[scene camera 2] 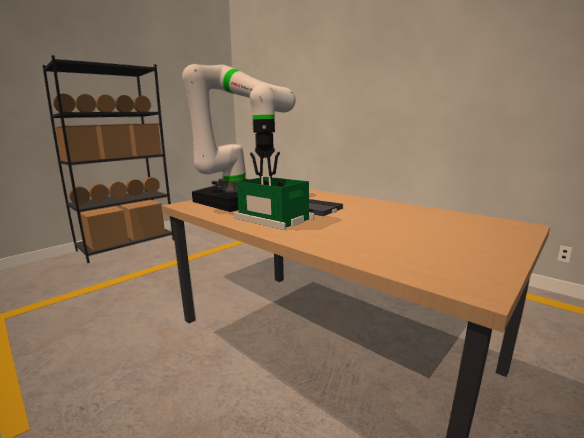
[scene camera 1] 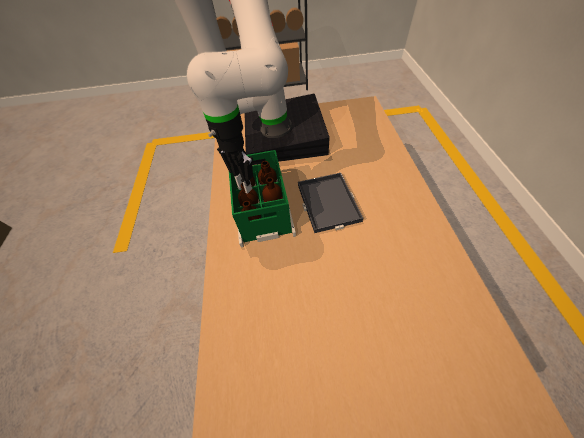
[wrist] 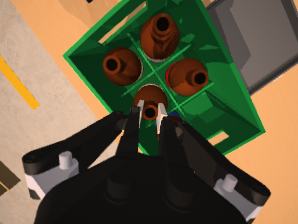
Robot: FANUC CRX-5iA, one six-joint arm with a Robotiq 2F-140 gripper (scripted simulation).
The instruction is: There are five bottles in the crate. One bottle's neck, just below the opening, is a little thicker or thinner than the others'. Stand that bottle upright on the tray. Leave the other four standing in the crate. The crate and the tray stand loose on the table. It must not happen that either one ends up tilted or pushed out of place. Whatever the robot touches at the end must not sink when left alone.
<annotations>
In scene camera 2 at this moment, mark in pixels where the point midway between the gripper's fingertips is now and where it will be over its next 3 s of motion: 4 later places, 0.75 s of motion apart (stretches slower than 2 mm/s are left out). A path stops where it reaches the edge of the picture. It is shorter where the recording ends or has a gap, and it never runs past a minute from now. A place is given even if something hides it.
My gripper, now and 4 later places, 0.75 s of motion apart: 266,190; 266,185; 265,172; 279,169; 279,170
</annotations>
